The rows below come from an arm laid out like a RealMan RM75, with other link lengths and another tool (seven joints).
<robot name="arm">
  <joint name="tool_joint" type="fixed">
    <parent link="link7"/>
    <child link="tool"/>
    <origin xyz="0.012 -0.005 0.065" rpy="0.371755 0 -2.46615"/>
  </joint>
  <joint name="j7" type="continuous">
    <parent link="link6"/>
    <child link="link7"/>
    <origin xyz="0 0 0.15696"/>
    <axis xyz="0 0 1"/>
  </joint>
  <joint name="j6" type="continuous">
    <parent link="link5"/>
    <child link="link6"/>
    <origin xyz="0 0 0"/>
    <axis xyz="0 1 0"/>
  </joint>
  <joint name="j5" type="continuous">
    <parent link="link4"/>
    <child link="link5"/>
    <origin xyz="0 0 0.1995"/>
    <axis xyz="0 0 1"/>
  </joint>
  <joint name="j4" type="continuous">
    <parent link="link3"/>
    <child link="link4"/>
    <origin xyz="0 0 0"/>
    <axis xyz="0 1 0"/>
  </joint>
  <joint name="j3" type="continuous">
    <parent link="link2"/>
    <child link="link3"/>
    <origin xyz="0 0 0.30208"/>
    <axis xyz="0 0 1"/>
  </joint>
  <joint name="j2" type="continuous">
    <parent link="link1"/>
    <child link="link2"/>
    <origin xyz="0 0 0"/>
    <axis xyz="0 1 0"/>
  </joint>
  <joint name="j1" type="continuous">
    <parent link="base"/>
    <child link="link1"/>
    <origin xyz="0 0 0.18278"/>
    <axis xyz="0 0 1"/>
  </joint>
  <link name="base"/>
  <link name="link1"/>
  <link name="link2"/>
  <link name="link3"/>
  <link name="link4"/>
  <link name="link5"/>
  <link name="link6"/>
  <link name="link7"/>
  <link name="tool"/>
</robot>
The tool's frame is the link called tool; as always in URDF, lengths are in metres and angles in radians. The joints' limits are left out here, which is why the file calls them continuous.
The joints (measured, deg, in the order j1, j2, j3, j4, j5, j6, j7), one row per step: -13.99, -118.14, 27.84, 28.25, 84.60, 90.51, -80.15; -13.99, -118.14, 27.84, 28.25, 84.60, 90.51, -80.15; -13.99, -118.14, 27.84, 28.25, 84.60, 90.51, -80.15; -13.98, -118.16, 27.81, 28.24, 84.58, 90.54, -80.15; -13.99, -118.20, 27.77, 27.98, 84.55, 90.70, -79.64; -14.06, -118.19, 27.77, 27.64, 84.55, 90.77, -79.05; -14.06, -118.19, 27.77, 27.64, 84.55, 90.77, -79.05; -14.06, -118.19, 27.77, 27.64, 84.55, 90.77, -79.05; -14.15, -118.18, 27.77, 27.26, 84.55, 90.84, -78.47; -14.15, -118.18, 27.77, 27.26, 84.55, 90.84, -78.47; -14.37, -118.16, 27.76, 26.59, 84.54, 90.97, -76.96; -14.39, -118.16, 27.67, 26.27, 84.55, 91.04, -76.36
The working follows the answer.
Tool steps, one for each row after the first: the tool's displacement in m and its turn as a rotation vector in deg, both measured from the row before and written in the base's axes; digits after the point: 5 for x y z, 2 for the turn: 0.00000, 0.00000, 0.00000, 0.00, 0.00, 0.00; 0.00000, 0.00000, 0.00000, 0.00, 0.00, 0.00; 0.00005, -0.00011, 0.00002, 0.03, -0.05, 0.00; 0.00052, -0.00054, -0.00079, 0.15, 0.11, -0.20; 0.00040, -0.00012, -0.00097, 0.12, 0.21, -0.19; 0.00000, 0.00000, 0.00000, 0.00, 0.00, 0.00; 0.00000, 0.00000, 0.00000, 0.00, 0.00, 0.00; 0.00048, -0.00005, -0.00109, 0.10, 0.16, -0.19; 0.00000, 0.00000, 0.00000, 0.00, 0.00, 0.00; 0.00133, 0.00022, -0.00180, 0.41, 0.69, -0.55; 0.00000, -0.00038, -0.00066, 0.20, 0.20, -0.11
Tool pose at each row, in the base's axes (x y z in m, rotation vector in deg; rounded; the steps above come from the unrounded poses): -0.33827, 0.34444, -0.02900, -7.25, 129.72, 46.01; -0.33827, 0.34444, -0.02900, -7.25, 129.72, 46.01; -0.33827, 0.34444, -0.02900, -7.25, 129.72, 46.01; -0.33822, 0.34433, -0.02898, -7.26, 129.66, 46.03; -0.33770, 0.34379, -0.02977, -6.92, 129.68, 46.13; -0.33730, 0.34367, -0.03074, -6.57, 129.80, 46.21; -0.33730, 0.34367, -0.03074, -6.57, 129.80, 46.21; -0.33730, 0.34367, -0.03074, -6.57, 129.80, 46.21; -0.33682, 0.34362, -0.03183, -6.26, 129.89, 46.25; -0.33682, 0.34362, -0.03183, -6.26, 129.89, 46.25; -0.33549, 0.34384, -0.03363, -5.18, 130.29, 46.58; -0.33549, 0.34345, -0.03429, -4.89, 130.39, 46.79

